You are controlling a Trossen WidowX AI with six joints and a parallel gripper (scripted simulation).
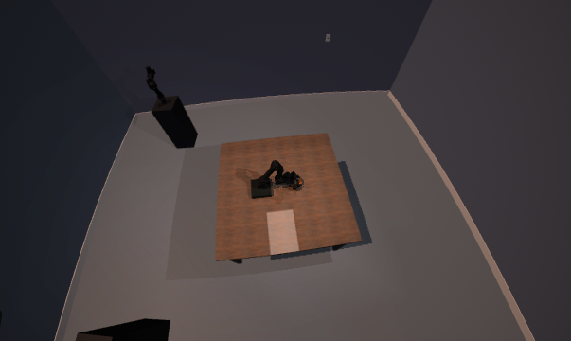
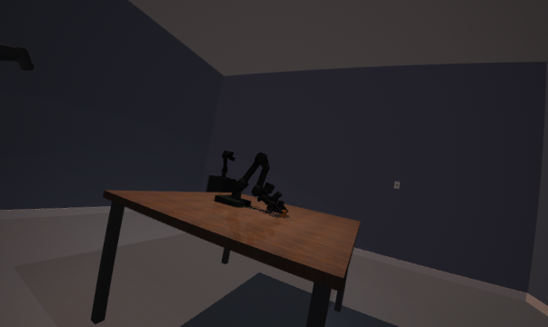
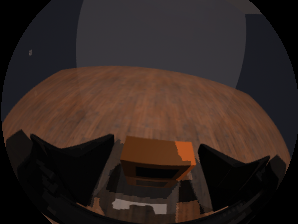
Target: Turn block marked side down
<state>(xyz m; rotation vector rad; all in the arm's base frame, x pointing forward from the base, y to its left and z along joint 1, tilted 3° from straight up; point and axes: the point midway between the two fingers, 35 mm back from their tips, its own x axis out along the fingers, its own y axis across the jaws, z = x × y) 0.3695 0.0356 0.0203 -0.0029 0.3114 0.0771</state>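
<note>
Now: the orange block 2 cm behind my gripper tip and 1 cm below it.
</note>
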